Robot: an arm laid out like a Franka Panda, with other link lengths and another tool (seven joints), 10 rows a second.
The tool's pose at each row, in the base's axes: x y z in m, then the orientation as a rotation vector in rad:
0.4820, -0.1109, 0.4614, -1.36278, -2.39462, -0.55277
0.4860, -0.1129, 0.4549, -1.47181, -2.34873, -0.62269
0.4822, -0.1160, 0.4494, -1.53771, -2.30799, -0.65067
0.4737, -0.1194, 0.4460, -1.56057, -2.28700, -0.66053
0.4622, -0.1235, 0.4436, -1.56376, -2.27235, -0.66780
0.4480, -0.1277, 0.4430, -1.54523, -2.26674, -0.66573
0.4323, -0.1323, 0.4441, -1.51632, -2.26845, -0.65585
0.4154, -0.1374, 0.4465, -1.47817, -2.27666, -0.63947
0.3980, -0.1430, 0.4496, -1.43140, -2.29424, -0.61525
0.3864, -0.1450, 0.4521, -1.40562, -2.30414, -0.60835
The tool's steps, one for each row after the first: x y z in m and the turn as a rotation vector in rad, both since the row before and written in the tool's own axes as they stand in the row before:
-0.0064, 0.0014, 0.0043, -0.07283, -0.00935, 0.06571
-0.0033, -0.0057, 0.0032, -0.03249, -0.00149, 0.04748
-0.0010, -0.0097, 0.0011, -0.01003, 0.00382, 0.01998
-0.0002, -0.0124, -0.0003, -0.00261, 0.00972, 0.00828
0.0015, -0.0146, -0.0019, 0.00966, 0.01368, -0.00471
0.0027, -0.0158, -0.0034, 0.01711, 0.01268, -0.01216
0.0037, -0.0169, -0.0044, 0.02341, 0.01159, -0.01901
0.0042, -0.0174, -0.0048, 0.02962, 0.00740, -0.02703
0.0047, -0.0109, -0.0023, 0.01179, 0.00490, -0.01631

